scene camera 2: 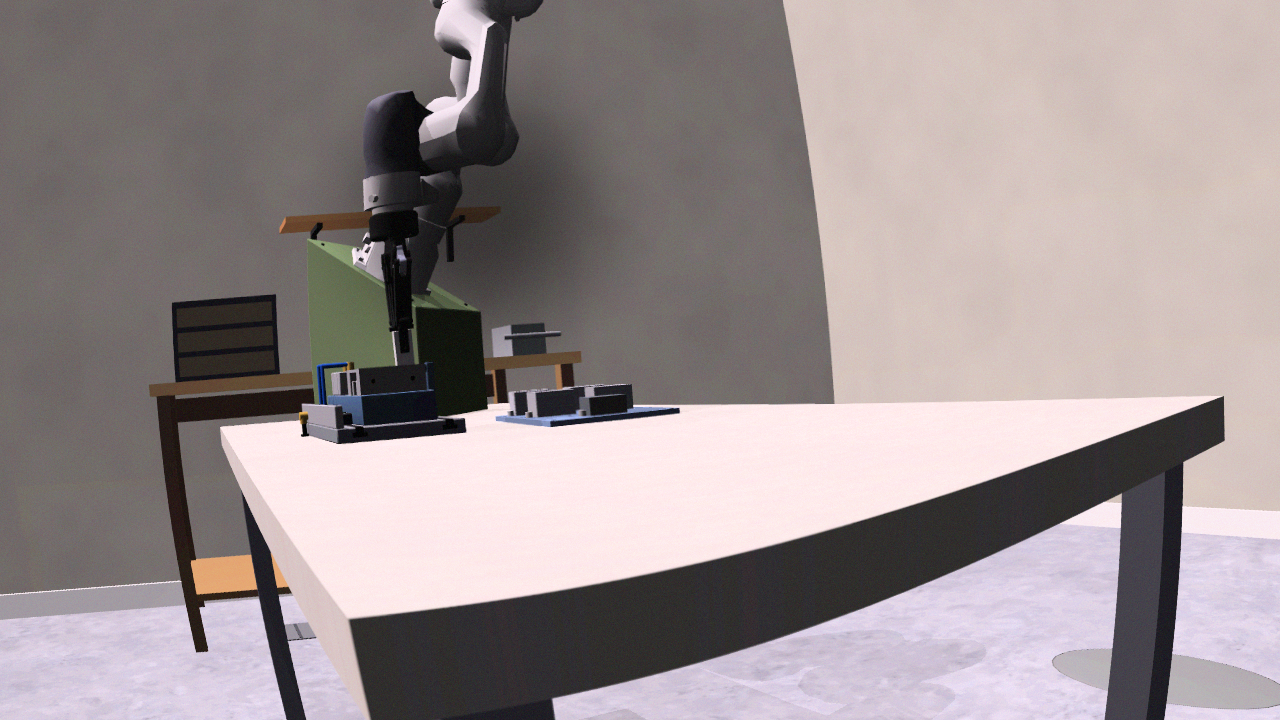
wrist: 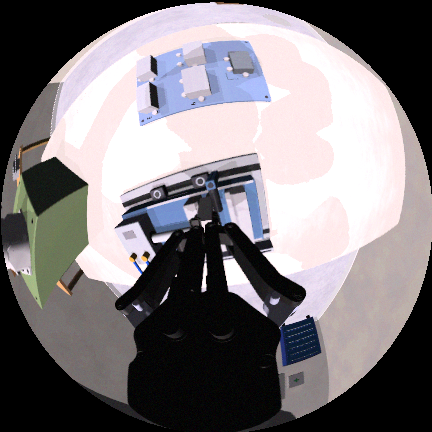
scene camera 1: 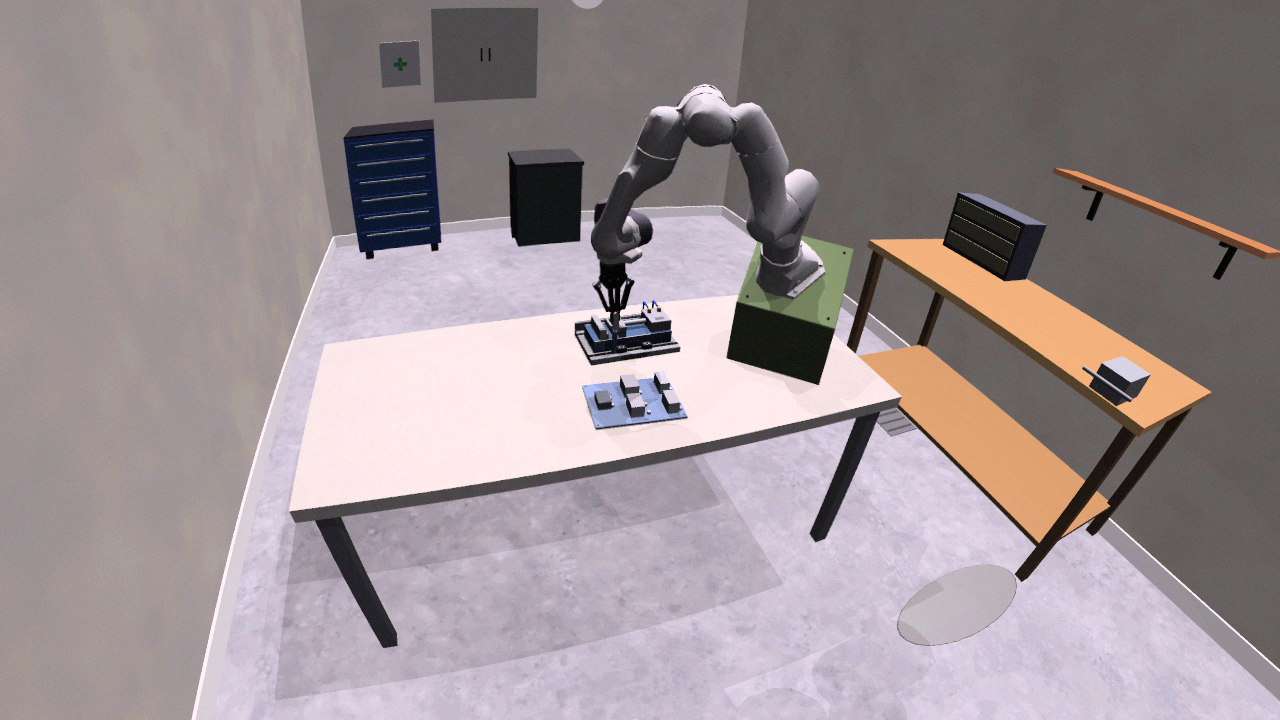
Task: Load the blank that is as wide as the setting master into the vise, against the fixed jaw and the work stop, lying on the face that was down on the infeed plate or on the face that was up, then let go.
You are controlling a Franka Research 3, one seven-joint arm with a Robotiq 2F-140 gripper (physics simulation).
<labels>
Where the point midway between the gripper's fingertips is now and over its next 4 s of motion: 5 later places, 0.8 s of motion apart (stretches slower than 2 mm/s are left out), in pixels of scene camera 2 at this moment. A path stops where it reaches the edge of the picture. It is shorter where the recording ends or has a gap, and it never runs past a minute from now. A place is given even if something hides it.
My gripper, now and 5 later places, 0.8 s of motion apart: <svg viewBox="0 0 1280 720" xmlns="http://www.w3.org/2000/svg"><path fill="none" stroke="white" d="M406 376L406 375L405 370L411 368L414 364L424 362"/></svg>
</labels>
